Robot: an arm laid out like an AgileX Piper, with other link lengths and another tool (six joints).
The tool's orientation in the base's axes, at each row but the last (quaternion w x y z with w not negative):
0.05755 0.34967 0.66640 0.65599
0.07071 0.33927 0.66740 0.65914
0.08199 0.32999 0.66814 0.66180
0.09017 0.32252 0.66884 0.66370
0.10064 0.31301 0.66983 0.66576
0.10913 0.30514 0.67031 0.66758
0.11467 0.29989 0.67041 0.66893
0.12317 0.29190 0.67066 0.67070
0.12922 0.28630 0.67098 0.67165
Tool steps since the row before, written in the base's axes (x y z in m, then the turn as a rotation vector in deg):
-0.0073 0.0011 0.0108 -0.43 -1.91 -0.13
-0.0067 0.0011 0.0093 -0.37 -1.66 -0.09
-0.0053 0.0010 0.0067 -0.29 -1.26 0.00
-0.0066 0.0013 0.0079 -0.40 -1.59 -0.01
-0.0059 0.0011 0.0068 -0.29 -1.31 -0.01
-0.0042 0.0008 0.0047 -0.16 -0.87 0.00
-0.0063 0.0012 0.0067 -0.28 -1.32 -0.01
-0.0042 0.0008 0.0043 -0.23 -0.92 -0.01
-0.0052 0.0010 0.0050 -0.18 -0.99 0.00
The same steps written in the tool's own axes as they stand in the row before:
0.0102 0.0069 -0.0044 -0.76 -0.09 -1.81
0.0090 0.0061 -0.0038 -0.66 -0.05 -1.57
0.0068 0.0044 -0.0028 -0.47 0.02 -1.20
0.0083 0.0053 -0.0034 -0.57 0.01 -1.54
0.0072 0.0047 -0.0030 -0.50 0.02 -1.24
0.0050 0.0034 -0.0021 -0.36 0.03 -0.81
0.0073 0.0048 -0.0030 -0.51 0.02 -1.25
0.0048 0.0032 -0.0020 -0.33 0.00 -0.89
0.0058 0.0037 -0.0024 -0.41 0.03 -0.92

